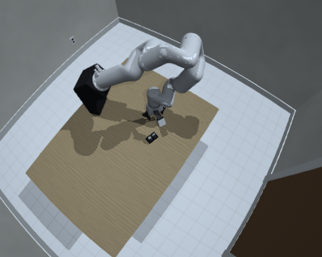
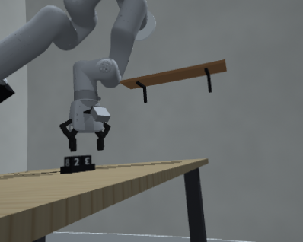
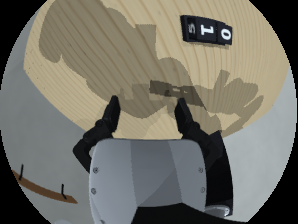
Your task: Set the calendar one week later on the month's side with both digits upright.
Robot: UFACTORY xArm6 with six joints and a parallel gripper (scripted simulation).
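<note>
My gripper is now 80 mm short of the black cube, 100 mm to the left of it and 40 mm above it. From my hand the other things lie so: black calendar tray (80 mm ahead, 120 mm to the right, 60 mm below).
</note>
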